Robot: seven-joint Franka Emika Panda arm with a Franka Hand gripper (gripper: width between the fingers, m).
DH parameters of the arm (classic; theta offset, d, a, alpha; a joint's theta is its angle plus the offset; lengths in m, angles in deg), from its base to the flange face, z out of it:
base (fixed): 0 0 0 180
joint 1: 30.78 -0.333 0 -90
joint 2: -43.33 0 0 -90
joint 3: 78.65 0.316 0.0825 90
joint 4: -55.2 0 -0.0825 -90
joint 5: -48.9 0.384 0 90
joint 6: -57.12 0 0.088 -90
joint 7: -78.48 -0.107 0 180
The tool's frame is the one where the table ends.
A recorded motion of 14 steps. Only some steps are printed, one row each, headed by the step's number.
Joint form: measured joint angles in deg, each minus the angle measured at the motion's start. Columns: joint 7, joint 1, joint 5, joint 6, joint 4, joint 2, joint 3.
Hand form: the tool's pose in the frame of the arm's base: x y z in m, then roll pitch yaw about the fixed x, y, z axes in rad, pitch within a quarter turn. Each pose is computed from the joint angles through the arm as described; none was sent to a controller.
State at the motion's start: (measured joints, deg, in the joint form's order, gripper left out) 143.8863 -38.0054 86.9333 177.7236 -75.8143 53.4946 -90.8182
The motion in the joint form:
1: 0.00 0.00 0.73 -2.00 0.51 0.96 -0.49
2: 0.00 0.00 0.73 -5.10 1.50 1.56 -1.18
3: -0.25 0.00 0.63 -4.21 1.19 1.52 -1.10
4: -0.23 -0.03 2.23 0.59 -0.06 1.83 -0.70
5: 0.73 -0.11 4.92 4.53 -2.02 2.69 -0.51
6: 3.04 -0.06 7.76 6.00 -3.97 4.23 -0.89
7: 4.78 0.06 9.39 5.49 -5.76 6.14 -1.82
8: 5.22 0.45 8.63 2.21 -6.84 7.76 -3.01
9: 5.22 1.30 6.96 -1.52 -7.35 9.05 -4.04
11: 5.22 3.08 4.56 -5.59 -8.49 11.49 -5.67
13: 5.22 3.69 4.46 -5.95 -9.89 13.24 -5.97
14: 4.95 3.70 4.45 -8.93 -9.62 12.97 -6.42
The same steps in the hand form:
1: 0.4882 -0.0165 0.4433 -2.7314 -0.4931 0.6052
2: 0.4857 -0.0185 0.4531 -2.7030 -0.4962 0.6106
3: 0.4861 -0.0190 0.4511 -2.7108 -0.4944 0.6042
4: 0.4886 -0.0212 0.4493 -2.7453 -0.5290 0.5667
5: 0.4859 -0.0231 0.4458 -2.7558 -0.5709 0.5263
6: 0.4780 -0.0272 0.4449 -2.7461 -0.6161 0.5046
7: 0.4671 -0.0334 0.4454 -2.7216 -0.6451 0.4882
8: 0.4550 -0.0396 0.4455 -2.6831 -0.6381 0.4910
9: 0.4441 -0.0478 0.4467 -2.6520 -0.6206 0.5003
11: 0.4258 -0.0664 0.4501 -2.6233 -0.6061 0.4964
13: 0.4159 -0.0703 0.4510 -2.6133 -0.6137 0.4831
14: 0.4129 -0.0685 0.4490 -2.5659 -0.5969 0.4804

